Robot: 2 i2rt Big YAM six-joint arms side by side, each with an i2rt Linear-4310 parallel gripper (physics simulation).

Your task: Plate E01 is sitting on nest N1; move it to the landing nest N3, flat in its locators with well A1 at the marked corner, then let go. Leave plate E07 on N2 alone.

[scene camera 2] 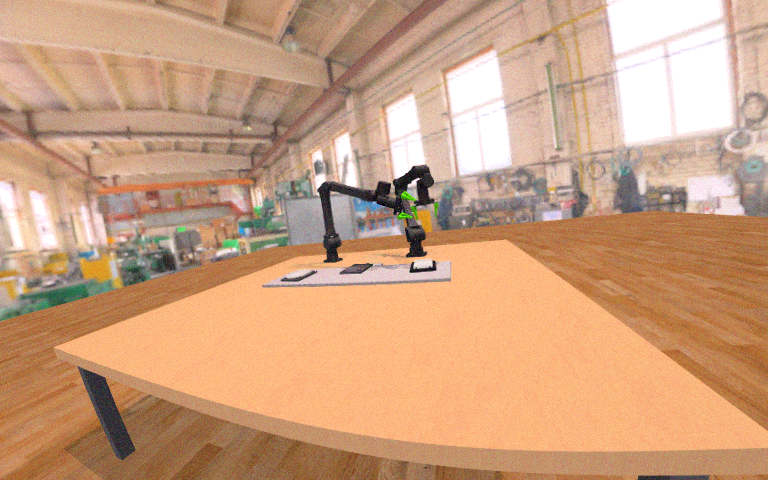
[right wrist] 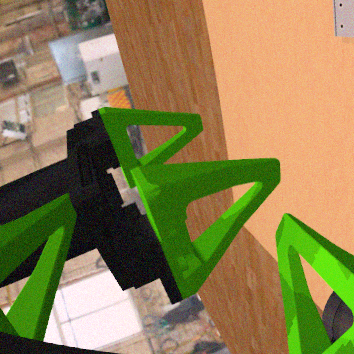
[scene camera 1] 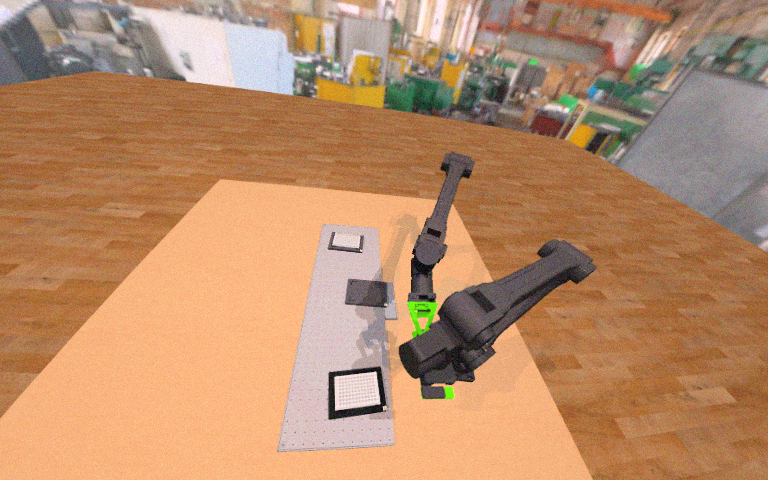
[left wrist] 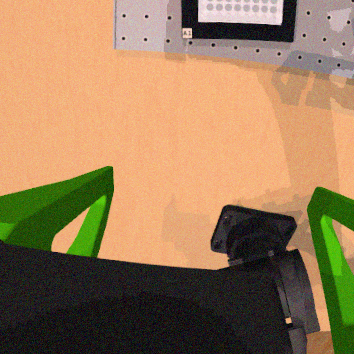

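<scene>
A white well plate [scene camera 1: 356, 391] [scene camera 2: 422, 263] [left wrist: 240, 11] lies in the black nest at the lower end of the board in scene camera 1; that nest's A1 tag shows in the left wrist view. A second white plate [scene camera 1: 346, 240] [scene camera 2: 297, 274] lies in the far nest. The middle nest [scene camera 1: 365, 292] [scene camera 2: 356, 268] is dark and bears no plate. Plate and nest names cannot be read. My left gripper [left wrist: 215, 188] [right wrist: 232, 140] is open and empty, above the table beside the lower nest. My right gripper is open and empty, raised to the right of the board in scene camera 1.
The grey perforated board [scene camera 1: 334, 339] [left wrist: 145, 27] carries all the nests. A small grey piece [scene camera 1: 391, 310] sticks out beside the middle nest. The two arms are close together; the left gripper's fingers show between and beyond the right gripper's fingers in the right wrist view.
</scene>
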